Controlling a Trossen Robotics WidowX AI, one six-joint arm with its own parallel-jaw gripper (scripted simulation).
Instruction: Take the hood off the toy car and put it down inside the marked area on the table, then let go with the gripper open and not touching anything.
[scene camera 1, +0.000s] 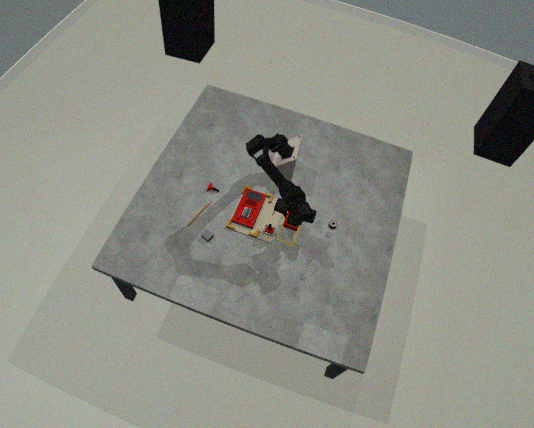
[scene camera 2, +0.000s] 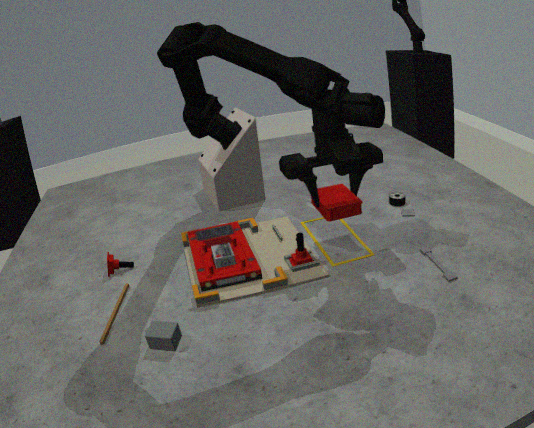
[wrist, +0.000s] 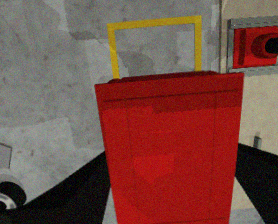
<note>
My gripper (scene camera 2: 335, 202) carries a red hood (scene camera 2: 336, 202). I also see a grey cube (scene camera 2: 162, 335).
The red hood is seen too in the wrist view (wrist: 171, 140). My gripper is seen too in the wrist view (wrist: 168, 152). The wrist view misses the grey cube: it is out of frame.
</note>
